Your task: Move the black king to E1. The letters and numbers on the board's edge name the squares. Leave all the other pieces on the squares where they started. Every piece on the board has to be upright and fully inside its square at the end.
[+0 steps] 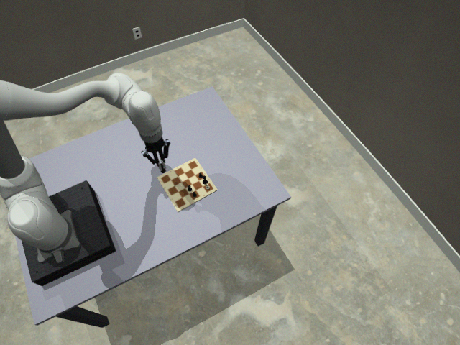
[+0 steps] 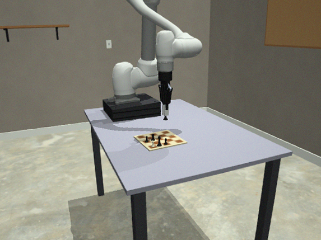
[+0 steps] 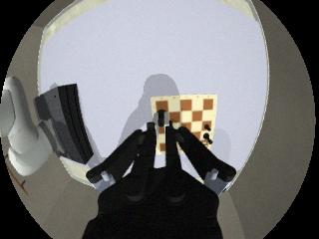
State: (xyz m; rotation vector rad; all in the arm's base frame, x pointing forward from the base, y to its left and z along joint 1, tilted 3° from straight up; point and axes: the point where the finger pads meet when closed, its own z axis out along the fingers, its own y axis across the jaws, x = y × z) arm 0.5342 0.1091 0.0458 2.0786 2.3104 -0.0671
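Right now my hand is 14 cm above the chessboard, 8 cm short of it and 7 cm to the left of it. From my hand the other things lie so: black king (3 cm below); white piece (17 cm ahead, 13 cm to the right, 12 cm below).
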